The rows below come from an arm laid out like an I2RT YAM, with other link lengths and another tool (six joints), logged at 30 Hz.
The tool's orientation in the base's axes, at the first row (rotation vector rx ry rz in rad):
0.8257 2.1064 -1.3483
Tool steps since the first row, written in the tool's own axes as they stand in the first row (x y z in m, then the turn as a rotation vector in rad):
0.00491 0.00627 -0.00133 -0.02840 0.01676 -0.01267
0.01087 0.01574 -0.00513 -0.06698 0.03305 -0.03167
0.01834 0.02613 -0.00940 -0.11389 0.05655 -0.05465
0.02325 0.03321 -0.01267 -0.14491 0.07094 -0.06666
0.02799 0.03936 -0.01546 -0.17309 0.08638 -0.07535
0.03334 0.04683 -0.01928 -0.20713 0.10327 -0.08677
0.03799 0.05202 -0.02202 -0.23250 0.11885 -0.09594
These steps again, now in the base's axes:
0.00100 0.00434 -0.00673 0.03051 0.01082 0.01413
0.00336 0.01223 -0.01521 0.06715 0.02506 0.03800
0.00530 0.02118 -0.02511 0.11437 0.04347 0.06470
0.00672 0.02757 -0.03160 0.14504 0.05233 0.08184
0.00763 0.03318 -0.03758 0.17481 0.05912 0.09511
0.00897 0.04030 -0.04440 0.20942 0.06759 0.11258
0.00925 0.04554 -0.04975 0.23730 0.07547 0.12400

